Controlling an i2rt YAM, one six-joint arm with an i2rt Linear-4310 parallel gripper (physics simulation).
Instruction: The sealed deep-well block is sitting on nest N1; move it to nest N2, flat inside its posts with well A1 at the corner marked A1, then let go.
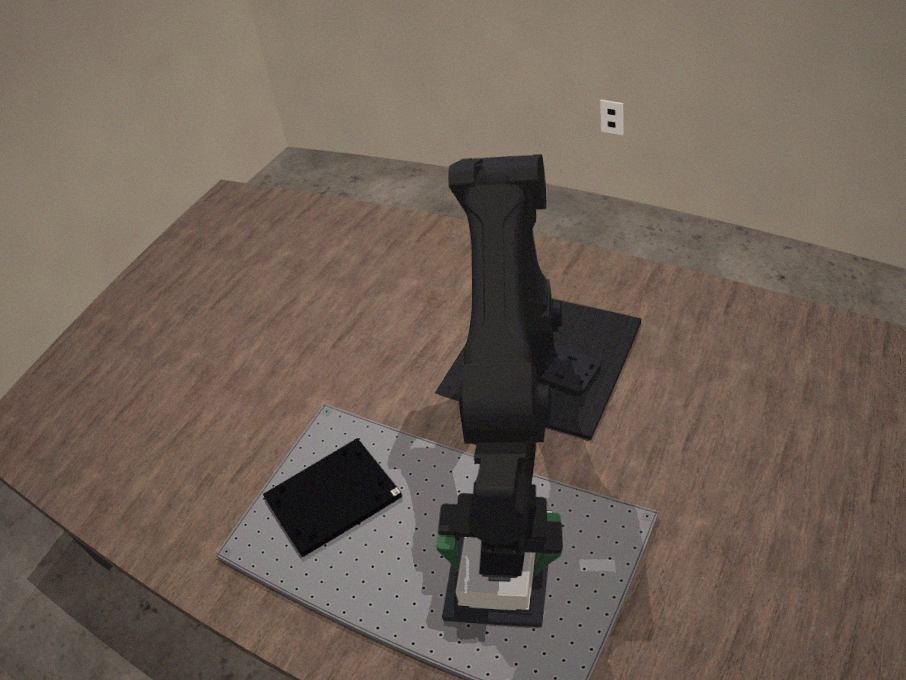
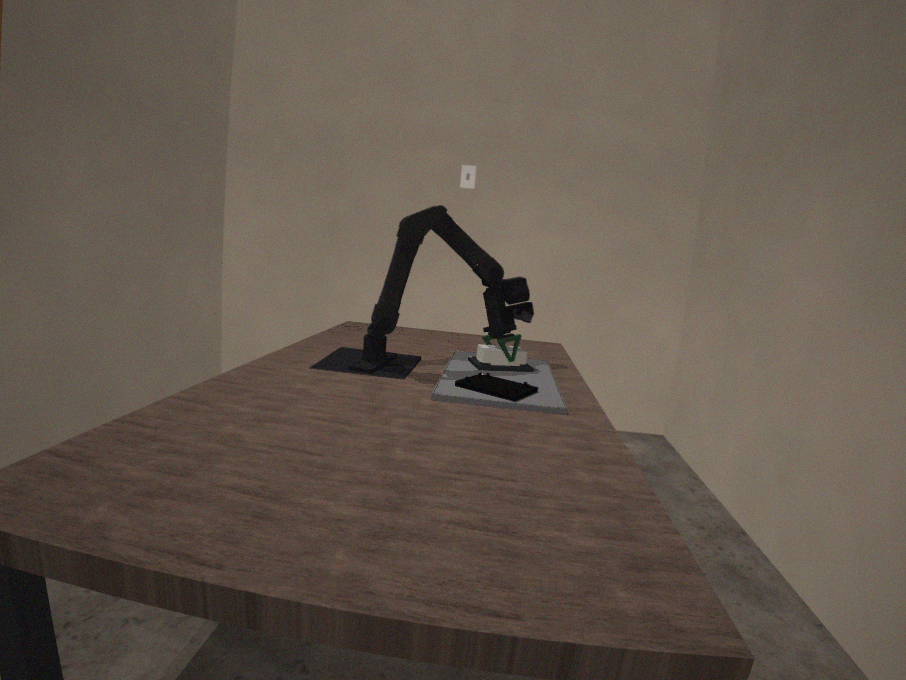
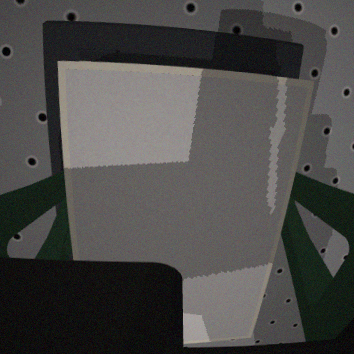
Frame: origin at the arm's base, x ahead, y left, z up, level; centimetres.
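Seen in the pictures: gripper, fingertip midpoint: [image 2: 505, 360] [image 3: 177, 176]; arm's base, origin of the base link: [image 1: 535, 360] [image 2: 373, 362].
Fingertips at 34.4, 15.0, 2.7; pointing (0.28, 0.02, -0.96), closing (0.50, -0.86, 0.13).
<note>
Pixels of each thing's top centre, then the offset from my fingertips to it, as dx, dy, dz. "spot": a spot on its surface instead. Level surfaces: height alone.
- sealed deep-well block, middle of its top: [image 3: 180, 240] [image 1: 497, 548] [image 2: 501, 347] -1.3, -0.4, +3.5
- dark nest N1, middle of its top: [image 3: 172, 200] [image 1: 498, 561] [image 2: 500, 360] -1.3, -0.4, -0.1
- Nest N2, middle of its top: [image 1: 327, 489] [image 2: 497, 380] +1.7, -26.1, +0.3
- small white tab, surface spot: [image 1: 395, 493] spot: -3.2, -18.1, -0.7
- wooden table, its level: dz -3.2
- small pale label, surface spot: [image 1: 596, 564] spot: -7.4, +10.0, -1.9
The sealed deep-well block [image 1: 504, 591] [image 2: 494, 354] [image 3: 158, 175] is pale with a grey foil top. It sits on the dark nest N1 [image 1: 490, 615] [image 3: 140, 38]. My gripper [image 1: 500, 563] [image 2: 504, 346] [image 3: 177, 176] is open and low over the block, with one green finger on each long side of it. I cannot tell whether the fingers touch its walls. Nest N2 [image 1: 329, 495] [image 2: 496, 385] is a flat black plate to the left, with nothing on it. A small white tab [image 1: 395, 493] marks one of its corners. Its posts are too small to make out.
Both nests stand on a grey perforated board [image 1: 365, 592] [image 2: 545, 398] [image 3: 21, 88] on the wooden table [image 1: 218, 306]. The arm's dark base plate [image 1: 600, 343] [image 2: 351, 359] lies behind the board. A small pale label [image 1: 596, 564] lies on the board to the right of N1.
</note>
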